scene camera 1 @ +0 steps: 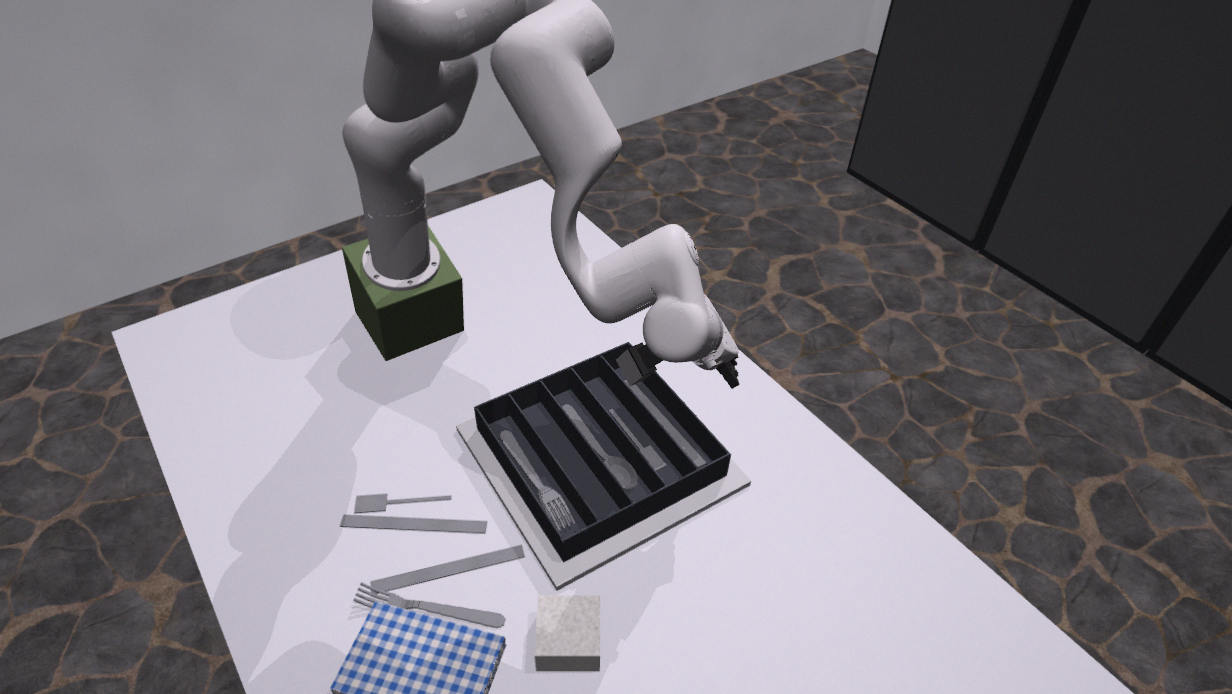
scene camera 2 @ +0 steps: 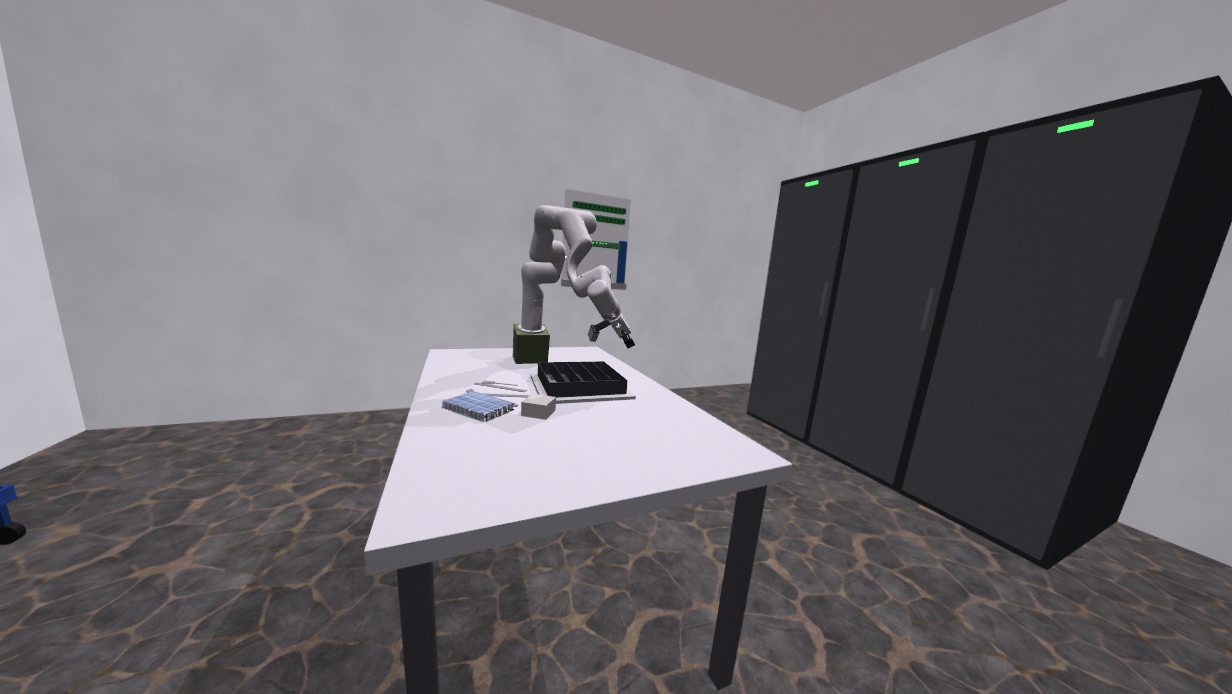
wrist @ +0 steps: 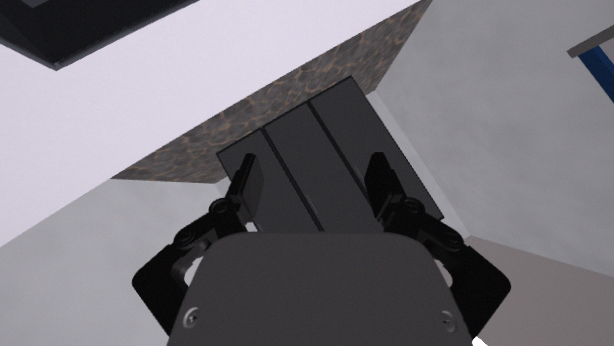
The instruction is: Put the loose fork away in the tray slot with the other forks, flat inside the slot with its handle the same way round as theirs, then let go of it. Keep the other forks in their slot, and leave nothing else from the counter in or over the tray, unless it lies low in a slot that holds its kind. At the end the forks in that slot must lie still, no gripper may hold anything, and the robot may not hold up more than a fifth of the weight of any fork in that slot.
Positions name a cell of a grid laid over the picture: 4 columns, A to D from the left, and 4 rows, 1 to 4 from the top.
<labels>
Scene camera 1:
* my gripper: C2
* fork: B4
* fork: B3
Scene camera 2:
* speckled block: B3
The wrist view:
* my gripper: C2
</labels>
